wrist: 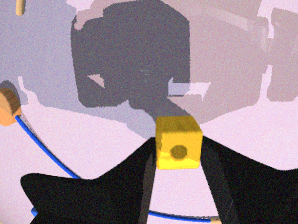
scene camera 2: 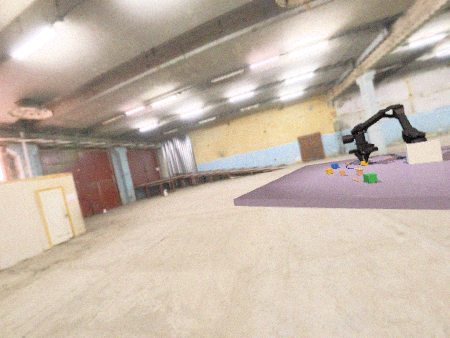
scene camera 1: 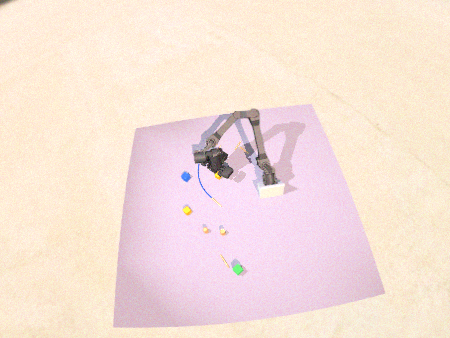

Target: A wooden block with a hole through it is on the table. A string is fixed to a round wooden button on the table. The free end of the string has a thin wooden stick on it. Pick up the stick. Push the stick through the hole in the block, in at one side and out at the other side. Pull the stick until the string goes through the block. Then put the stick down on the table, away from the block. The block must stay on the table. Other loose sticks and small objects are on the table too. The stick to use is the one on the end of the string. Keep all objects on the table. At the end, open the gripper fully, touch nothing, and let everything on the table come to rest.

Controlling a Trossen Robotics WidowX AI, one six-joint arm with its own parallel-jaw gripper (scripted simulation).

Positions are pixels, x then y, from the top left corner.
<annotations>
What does my gripper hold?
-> A yellow cube.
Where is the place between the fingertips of my gripper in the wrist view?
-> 177, 142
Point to a yellow cube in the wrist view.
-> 178, 138
</annotations>
